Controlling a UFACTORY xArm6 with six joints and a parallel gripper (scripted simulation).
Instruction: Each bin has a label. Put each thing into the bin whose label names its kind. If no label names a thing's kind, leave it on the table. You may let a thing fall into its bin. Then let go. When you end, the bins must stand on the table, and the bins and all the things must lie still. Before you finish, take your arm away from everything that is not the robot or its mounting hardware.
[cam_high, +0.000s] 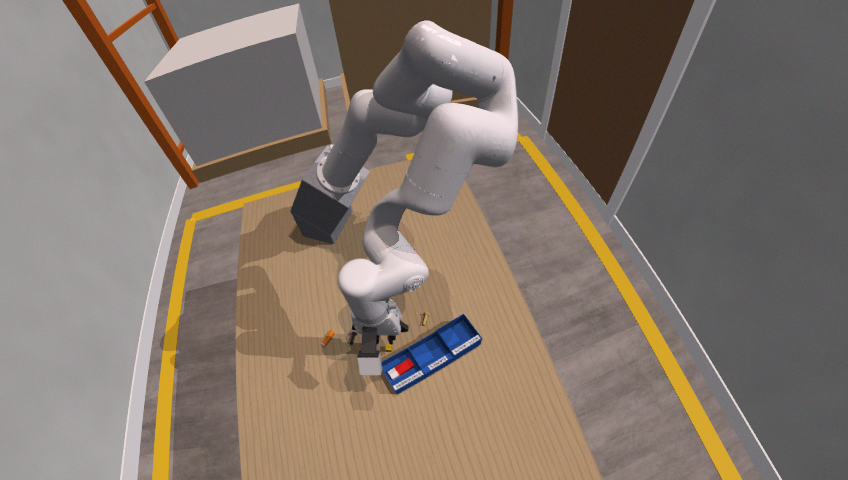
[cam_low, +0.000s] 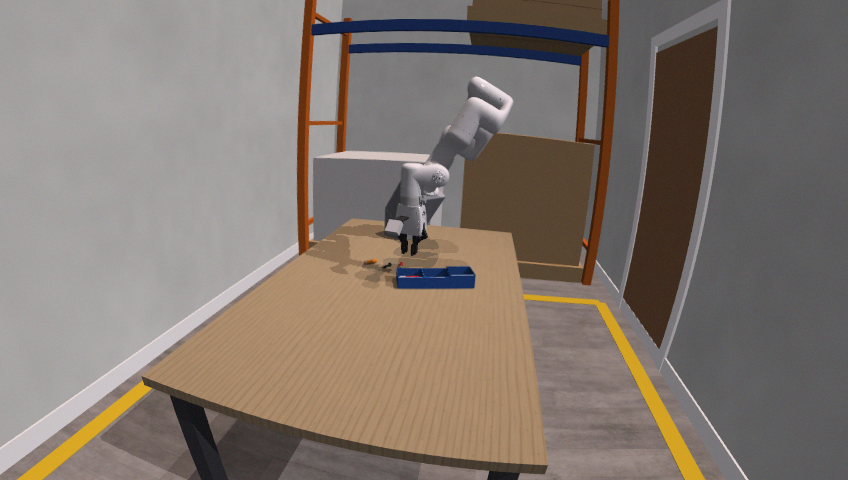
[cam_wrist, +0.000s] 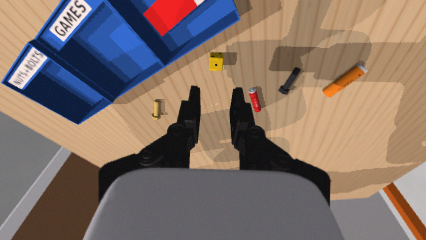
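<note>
The yellow die is 90 mm below my hand. Round my hand: red battery: 90 mm below, 80 mm behind, 40 mm to the right; then eraser: 80 mm below, 70 mm ahead, 10 mm to the left; then black bolt: 90 mm to the right, 90 mm below, 60 mm behind.
</note>
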